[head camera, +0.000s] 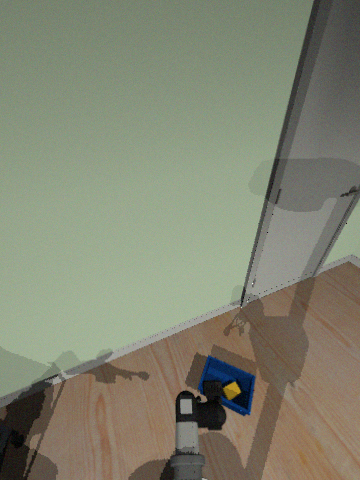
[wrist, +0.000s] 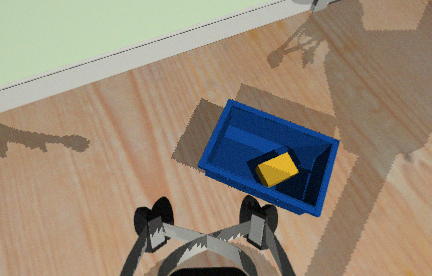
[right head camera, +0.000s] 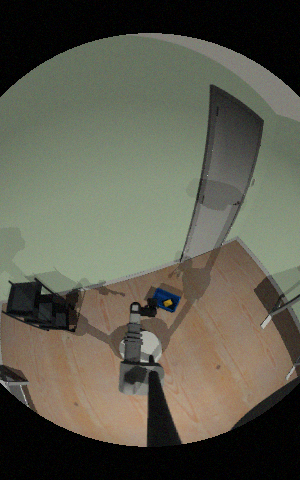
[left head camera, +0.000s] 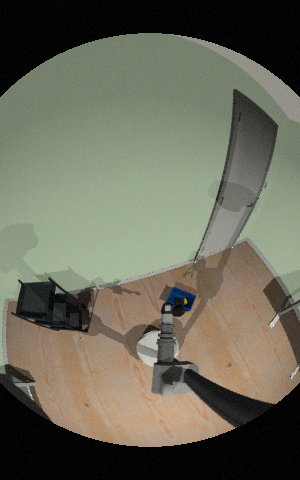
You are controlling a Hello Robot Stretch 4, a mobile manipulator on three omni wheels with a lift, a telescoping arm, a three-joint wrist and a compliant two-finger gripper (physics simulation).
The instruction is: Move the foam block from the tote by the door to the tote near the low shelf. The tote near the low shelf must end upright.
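Frame: origin at the robot's base, x ahead, y left, z up, level; centimetres.
Seen in the pictures: gripper, fingertip midpoint: (head camera: 207, 400) (wrist: 206, 212) (left head camera: 172, 305); robot's base, origin of the base link: (right head camera: 141, 347) (left head camera: 156, 347).
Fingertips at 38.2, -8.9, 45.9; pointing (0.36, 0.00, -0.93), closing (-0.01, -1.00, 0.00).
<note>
Pixels of each thing's top centre, then the offset from my fingertips to it, as dx, dy, dz. "spot": a spot on its surface instead.
- blue open box, middle of its top: (wrist: 270, 152) (head camera: 227, 381) (right head camera: 165, 299) (left head camera: 181, 298) +18.6, -16.0, -36.6
- yellow foam block, middle of its top: (wrist: 278, 168) (head camera: 231, 390) (right head camera: 167, 302) (left head camera: 182, 301) +16.6, -19.3, -43.8
- black cart, surface spot: (left head camera: 36, 300) (right head camera: 24, 299) spot: -22.9, +116.1, +17.6
The tote by the door, a blue open box (head camera: 232, 368) (left head camera: 175, 292) (right head camera: 165, 291) (wrist: 283, 123), stands upright on the floor. The yellow foam block (head camera: 231, 390) (left head camera: 185, 301) (right head camera: 168, 302) (wrist: 277, 170) lies inside it, toward its right end and near side in the wrist view. My gripper (wrist: 206, 212) points down and is open and empty. In the wrist view its fingertips are below and left of the tote in the picture, apart from the block. In the head camera view my wrist hides the fingertips and covers part of the tote's near-left edge. The tote near the low shelf does not show.
A grey door (head camera: 300, 225) (left head camera: 240, 165) (right head camera: 227, 155) is in the wall behind the tote. A black cart (left head camera: 36, 300) (right head camera: 24, 298) stands at the left by the wall. White table feet (left head camera: 273, 320) (right head camera: 266, 321) are at the right. A white baseboard (wrist: 150, 57) runs behind the tote.
</note>
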